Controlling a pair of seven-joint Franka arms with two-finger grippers.
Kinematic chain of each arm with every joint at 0, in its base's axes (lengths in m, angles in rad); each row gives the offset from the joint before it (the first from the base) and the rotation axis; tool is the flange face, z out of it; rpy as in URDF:
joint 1: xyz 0 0 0.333 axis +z
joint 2: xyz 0 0 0 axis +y
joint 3: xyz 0 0 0.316 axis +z
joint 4: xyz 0.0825 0 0 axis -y
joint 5: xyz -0.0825 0 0.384 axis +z
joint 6: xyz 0 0 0 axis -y
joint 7: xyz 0.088 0 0 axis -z
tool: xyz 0 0 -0.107 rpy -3.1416 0 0
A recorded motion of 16 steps. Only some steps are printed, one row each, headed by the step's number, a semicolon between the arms.
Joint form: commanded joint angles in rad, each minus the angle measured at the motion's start. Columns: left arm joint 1, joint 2, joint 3, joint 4, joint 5, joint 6, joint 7; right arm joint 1, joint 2, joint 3, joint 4, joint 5, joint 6, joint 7.
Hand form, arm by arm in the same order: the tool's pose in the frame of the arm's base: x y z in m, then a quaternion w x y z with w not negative. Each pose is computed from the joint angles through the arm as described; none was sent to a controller.
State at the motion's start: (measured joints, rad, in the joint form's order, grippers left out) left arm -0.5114 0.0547 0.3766 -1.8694 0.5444 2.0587 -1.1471; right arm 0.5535 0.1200 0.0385 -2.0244 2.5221 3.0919 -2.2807
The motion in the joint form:
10: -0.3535 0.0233 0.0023 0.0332 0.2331 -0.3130 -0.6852; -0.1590 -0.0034 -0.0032 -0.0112 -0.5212 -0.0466 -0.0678
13: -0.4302 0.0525 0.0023 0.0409 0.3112 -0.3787 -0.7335; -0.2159 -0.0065 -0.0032 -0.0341 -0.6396 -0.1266 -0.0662
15: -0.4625 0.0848 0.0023 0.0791 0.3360 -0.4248 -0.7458; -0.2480 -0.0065 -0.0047 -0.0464 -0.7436 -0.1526 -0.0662
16: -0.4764 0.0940 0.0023 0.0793 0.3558 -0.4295 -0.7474; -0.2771 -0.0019 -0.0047 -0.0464 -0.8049 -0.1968 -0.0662
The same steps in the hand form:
10: 0.5336 -0.2165 0.4990 0.22213 -0.77642 -0.49696 -0.31759; 0.5415 0.1704 0.4050 0.06040 -0.79716 -0.34770 -0.48989
13: 0.5197 -0.2500 0.4908 0.25138 -0.76521 -0.47302 -0.35708; 0.5535 0.1467 0.4028 0.05340 -0.77814 -0.38780 -0.49118
15: 0.5174 -0.2681 0.4927 0.26487 -0.75609 -0.46639 -0.37503; 0.5603 0.1302 0.4024 0.03423 -0.76539 -0.42288 -0.48392
16: 0.5153 -0.2752 0.4895 0.27012 -0.75554 -0.45614 -0.38487; 0.5674 0.1199 0.4020 0.03342 -0.75401 -0.44435 -0.48261

